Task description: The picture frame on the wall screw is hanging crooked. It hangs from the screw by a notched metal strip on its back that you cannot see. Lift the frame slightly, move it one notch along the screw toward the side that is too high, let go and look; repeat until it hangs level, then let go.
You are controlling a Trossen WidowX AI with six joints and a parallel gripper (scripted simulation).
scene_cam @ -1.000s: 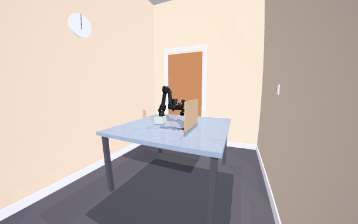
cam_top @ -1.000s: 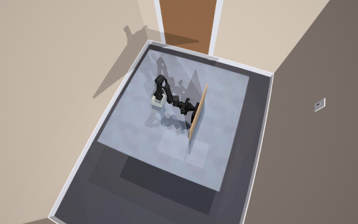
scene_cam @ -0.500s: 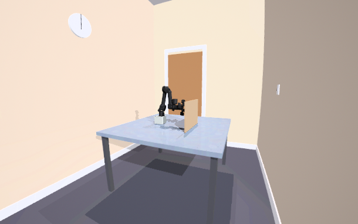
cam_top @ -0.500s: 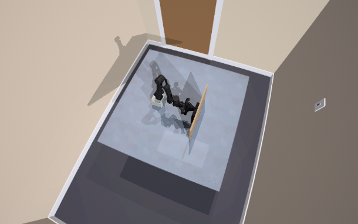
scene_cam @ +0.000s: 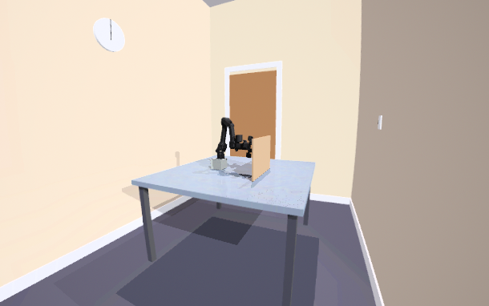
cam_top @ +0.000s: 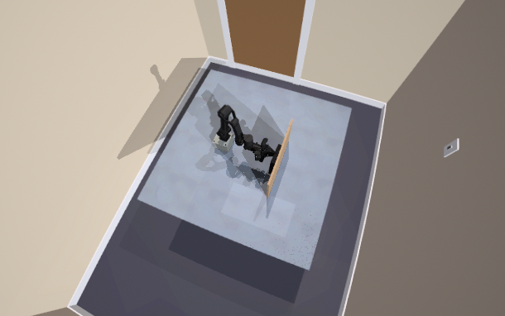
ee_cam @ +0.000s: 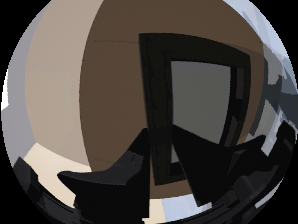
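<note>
Now: the picture frame 5 cm below my gripper tip, 1 cm to the right of it and 1 cm ahead of it. The rest, counted from my gripper tip: tan wall panel (7 cm below, 2 cm ahead).
</note>
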